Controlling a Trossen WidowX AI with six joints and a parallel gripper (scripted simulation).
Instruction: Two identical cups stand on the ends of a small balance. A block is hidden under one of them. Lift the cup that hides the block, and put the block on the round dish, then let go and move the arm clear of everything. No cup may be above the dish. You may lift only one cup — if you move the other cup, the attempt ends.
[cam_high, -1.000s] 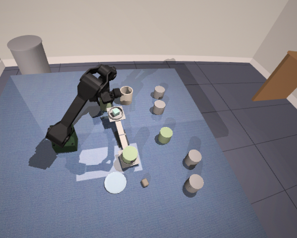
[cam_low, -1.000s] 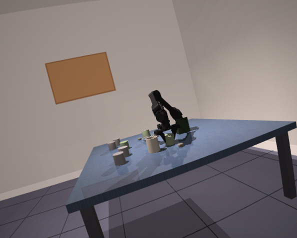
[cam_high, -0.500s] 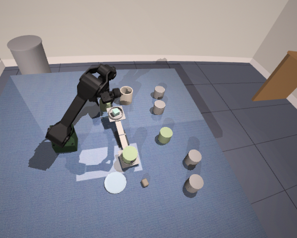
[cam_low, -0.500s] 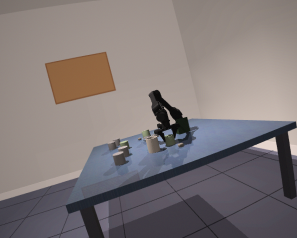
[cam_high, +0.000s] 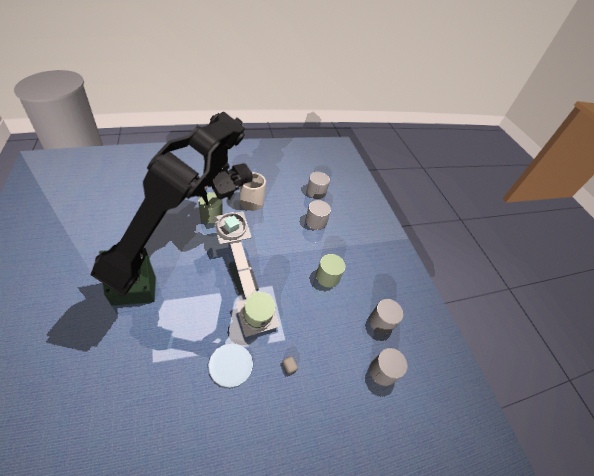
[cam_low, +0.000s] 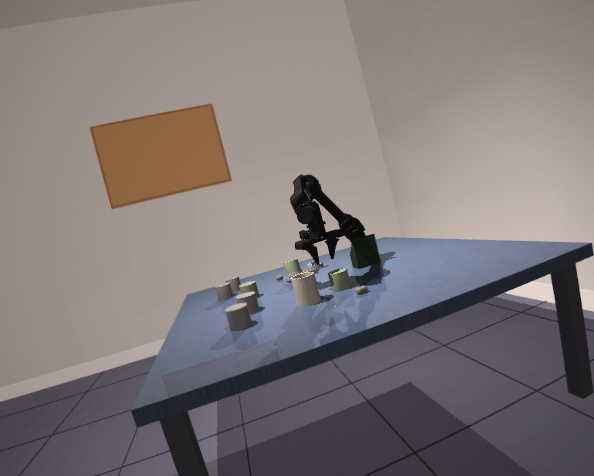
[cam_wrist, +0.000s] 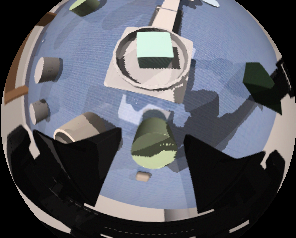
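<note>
Right now my gripper tip is 7 cm to the left of the pale green block, 4 cm short of it and 1 cm above it. From my gripper tip the other things lie so: small balance (19 cm to the right, 8 cm below, 7 cm ahead); balance beam (19 cm to the right, 7 cm ahead, 6 cm below); beige cup (11 cm ahead, 10 cm to the left, 6 cm below).
</note>
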